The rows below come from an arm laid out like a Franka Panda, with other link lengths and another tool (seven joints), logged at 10 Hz.
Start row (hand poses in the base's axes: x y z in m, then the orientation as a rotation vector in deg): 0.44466 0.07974 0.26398 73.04 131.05 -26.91
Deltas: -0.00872 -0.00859 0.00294 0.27 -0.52 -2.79; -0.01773 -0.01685 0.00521 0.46 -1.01 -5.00; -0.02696 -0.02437 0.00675 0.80 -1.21 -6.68; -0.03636 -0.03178 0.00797 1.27 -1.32 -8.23; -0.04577 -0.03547 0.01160 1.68 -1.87 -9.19; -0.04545 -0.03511 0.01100 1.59 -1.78 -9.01; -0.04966 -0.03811 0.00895 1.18 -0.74 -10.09; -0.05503 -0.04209 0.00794 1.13 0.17 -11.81; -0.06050 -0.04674 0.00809 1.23 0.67 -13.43
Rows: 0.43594 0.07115 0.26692 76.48 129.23 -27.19; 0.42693 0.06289 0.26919 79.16 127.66 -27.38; 0.41770 0.05537 0.27073 81.30 126.68 -27.43; 0.40830 0.04796 0.27195 83.34 125.88 -27.35; 0.39889 0.04427 0.27558 84.61 125.04 -26.81; 0.39921 0.04463 0.27498 84.37 125.18 -26.92; 0.39500 0.04163 0.27293 85.52 125.15 -28.50; 0.38963 0.03765 0.27192 87.59 124.77 -29.82; 0.38416 0.03300 0.27207 89.58 124.16 -30.63
